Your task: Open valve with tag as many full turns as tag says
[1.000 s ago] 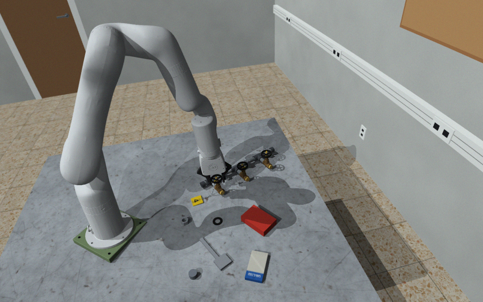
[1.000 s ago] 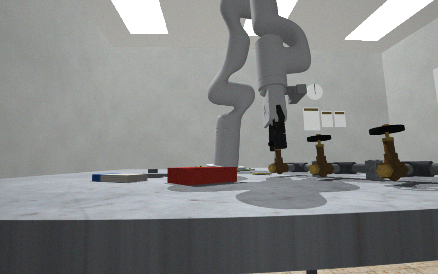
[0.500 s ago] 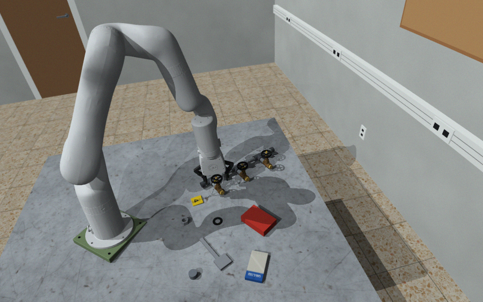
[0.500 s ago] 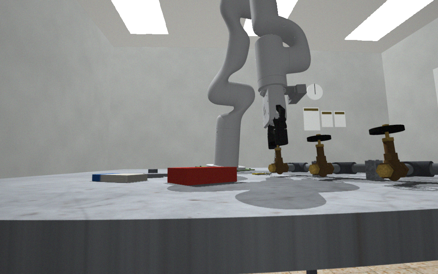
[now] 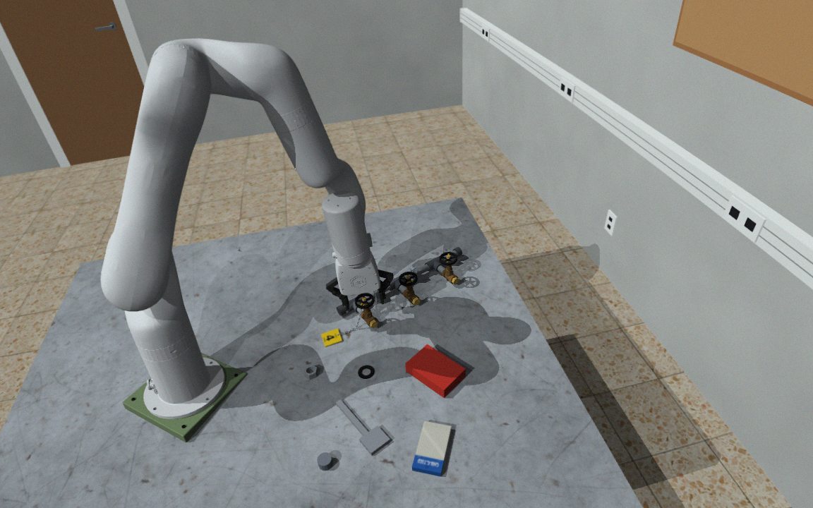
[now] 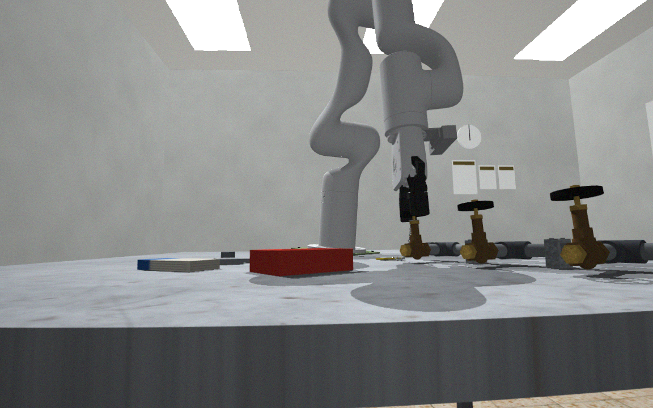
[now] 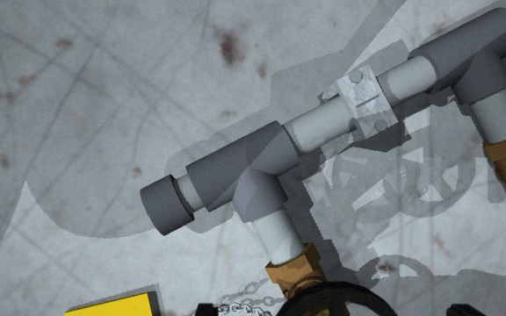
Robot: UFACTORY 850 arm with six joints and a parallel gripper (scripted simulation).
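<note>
Now: the yellow tag 9 cm below my hand, 9 cm behind it and 2 cm to the right of it. The rest, counted from my hand: black washer 16 cm to the right, 9 cm below, 4 cm behind; then red block 21 cm to the right, 13 cm ahead, 8 cm below; then grey nut 17 cm behind, 12 cm to the right, 8 cm below.
</note>
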